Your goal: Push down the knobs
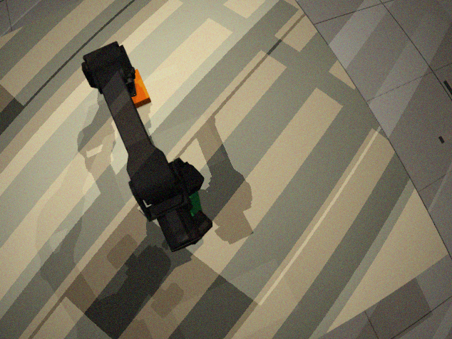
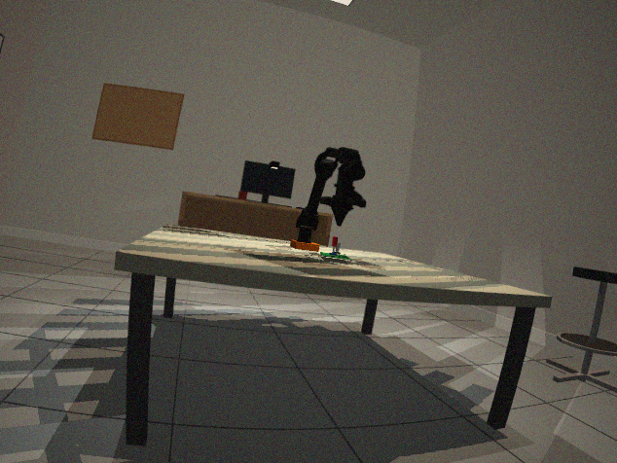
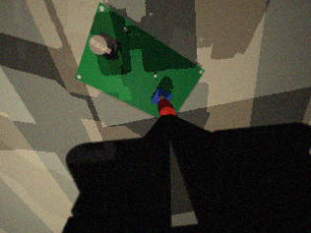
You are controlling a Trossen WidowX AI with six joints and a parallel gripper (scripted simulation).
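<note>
My gripper tip is 10 mm short of the red knob, 10 mm to the left of it and 50 mm above it. From my gripper tip the other things lie so: grey knob 80 mm behind, 20 mm to the left, 80 mm below.
</note>
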